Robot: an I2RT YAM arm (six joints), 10 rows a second.
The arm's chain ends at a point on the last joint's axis. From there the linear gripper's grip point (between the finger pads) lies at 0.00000 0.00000 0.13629 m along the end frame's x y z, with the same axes.
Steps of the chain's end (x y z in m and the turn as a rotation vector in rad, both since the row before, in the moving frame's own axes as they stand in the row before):
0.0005, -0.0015, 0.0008, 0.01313, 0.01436, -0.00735
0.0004, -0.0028, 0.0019, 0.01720, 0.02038, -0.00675
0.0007, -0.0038, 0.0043, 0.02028, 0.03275, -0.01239
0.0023, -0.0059, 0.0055, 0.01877, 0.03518, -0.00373
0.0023, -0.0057, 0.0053, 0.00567, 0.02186, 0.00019
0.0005, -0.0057, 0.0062, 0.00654, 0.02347, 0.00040
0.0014, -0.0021, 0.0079, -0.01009, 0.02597, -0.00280
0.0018, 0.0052, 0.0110, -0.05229, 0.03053, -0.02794
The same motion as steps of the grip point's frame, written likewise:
0.0025, -0.0033, 0.0008, 0.01313, 0.01436, -0.00735
0.0032, -0.0052, 0.0019, 0.01720, 0.02038, -0.00675
0.0051, -0.0066, 0.0042, 0.02028, 0.03275, -0.01239
0.0071, -0.0085, 0.0054, 0.01877, 0.03518, -0.00373
0.0053, -0.0065, 0.0053, 0.00567, 0.02186, 0.00019
0.0037, -0.0066, 0.0062, 0.00654, 0.02347, 0.00040
0.0049, -0.0007, 0.0078, -0.01009, 0.02597, -0.00280
0.0061, 0.0123, 0.0108, -0.05229, 0.03053, -0.02794

